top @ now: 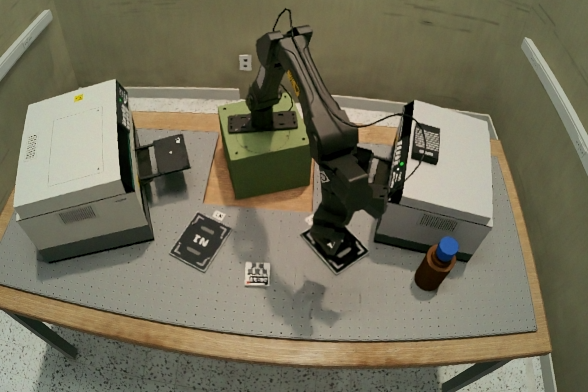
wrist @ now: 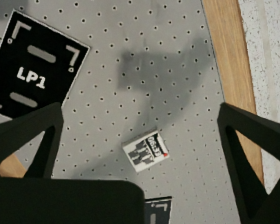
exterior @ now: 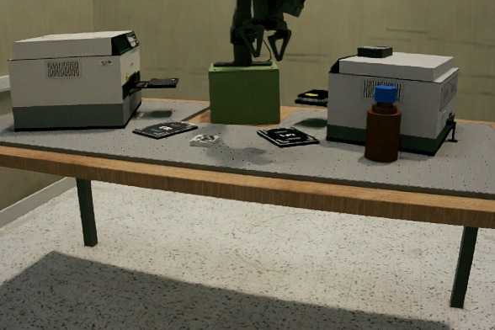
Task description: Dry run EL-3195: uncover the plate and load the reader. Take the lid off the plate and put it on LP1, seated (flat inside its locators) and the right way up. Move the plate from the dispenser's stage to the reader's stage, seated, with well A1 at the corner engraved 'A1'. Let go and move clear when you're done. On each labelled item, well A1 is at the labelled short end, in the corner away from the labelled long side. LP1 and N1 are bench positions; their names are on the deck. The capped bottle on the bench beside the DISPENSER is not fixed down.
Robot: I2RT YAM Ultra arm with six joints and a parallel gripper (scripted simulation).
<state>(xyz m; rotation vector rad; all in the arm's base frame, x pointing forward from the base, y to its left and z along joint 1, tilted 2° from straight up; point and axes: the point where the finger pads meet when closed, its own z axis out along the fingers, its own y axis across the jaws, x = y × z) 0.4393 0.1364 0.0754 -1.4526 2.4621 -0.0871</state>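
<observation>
Now: hand 34 cm past the lid, 13 cm to the right of it and 15 cm above it. Also, from my hand: clear well plate (34 cm behind, 13 cm to the left, 16 cm below).
</observation>
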